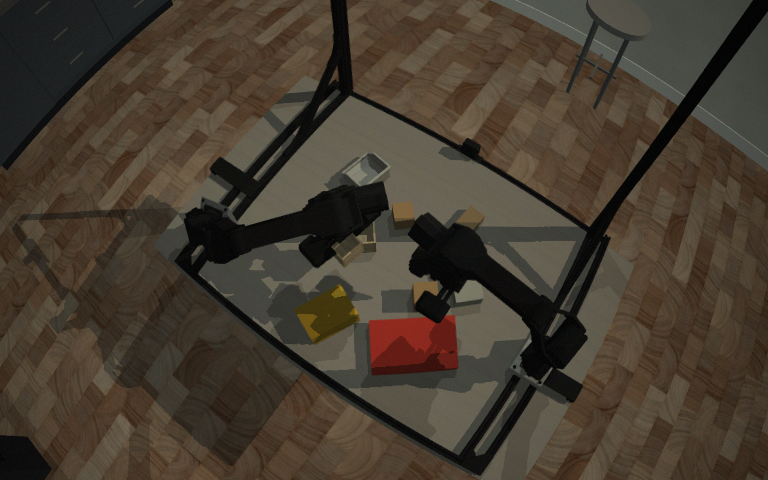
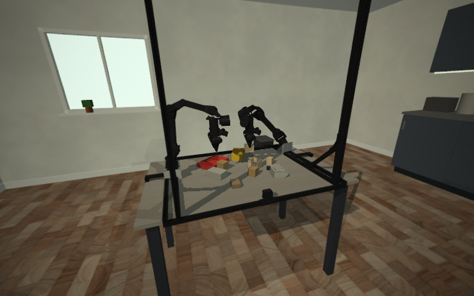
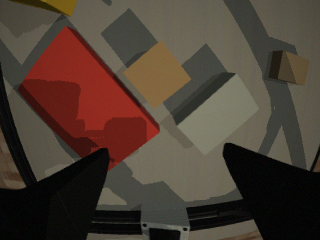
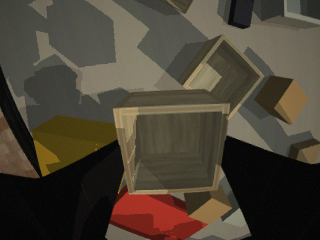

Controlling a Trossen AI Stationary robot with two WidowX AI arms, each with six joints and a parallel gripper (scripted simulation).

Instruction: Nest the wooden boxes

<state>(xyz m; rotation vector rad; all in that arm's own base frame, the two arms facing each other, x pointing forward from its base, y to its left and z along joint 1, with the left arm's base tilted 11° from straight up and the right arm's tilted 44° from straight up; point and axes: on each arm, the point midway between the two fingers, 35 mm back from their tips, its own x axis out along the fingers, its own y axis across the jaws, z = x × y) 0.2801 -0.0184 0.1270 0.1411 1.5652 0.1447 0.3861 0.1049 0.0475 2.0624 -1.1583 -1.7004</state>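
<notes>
Right now my right hand is 160 mm past the dark block, 70 mm to the left of it and 160 mm above it. Round my right hand: yellow block (140 mm ahead, 20 mm to the left, 140 mm below); white tray (250 mm behind, 70 mm to the right, 140 mm below); red block (120 mm ahead, 230 mm to the left, 150 mm below).
</notes>
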